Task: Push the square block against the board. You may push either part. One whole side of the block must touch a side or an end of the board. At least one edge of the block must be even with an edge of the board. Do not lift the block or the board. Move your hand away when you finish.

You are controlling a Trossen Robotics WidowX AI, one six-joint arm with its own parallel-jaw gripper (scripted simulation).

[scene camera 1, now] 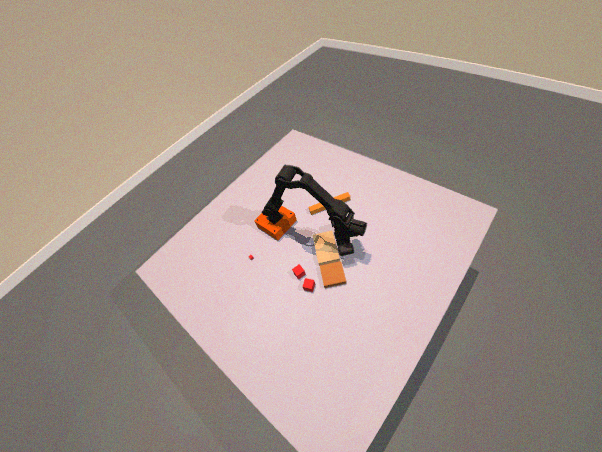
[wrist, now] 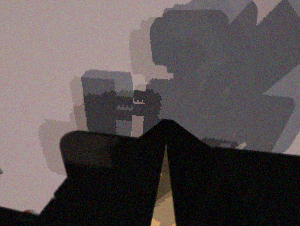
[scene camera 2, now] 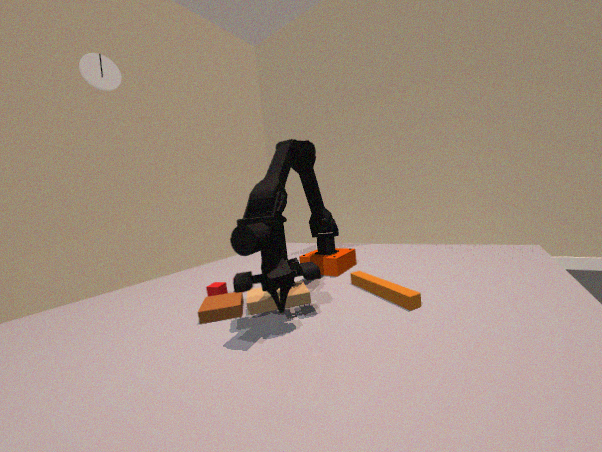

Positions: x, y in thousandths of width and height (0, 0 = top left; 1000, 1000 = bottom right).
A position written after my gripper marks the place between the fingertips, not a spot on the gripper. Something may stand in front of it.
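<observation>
In scene camera 2 I can see my gripper (scene camera 2: 468, 691), shut and holding nothing. That camera also shows me a tan board (scene camera 2: 428, 667), along with an orange-brown square block (scene camera 2: 383, 676). From the wrist I see my gripper (wrist: 558, 551) again, while the wrist view does not show the orange-brown square block, which is hidden by my gripper.
</observation>
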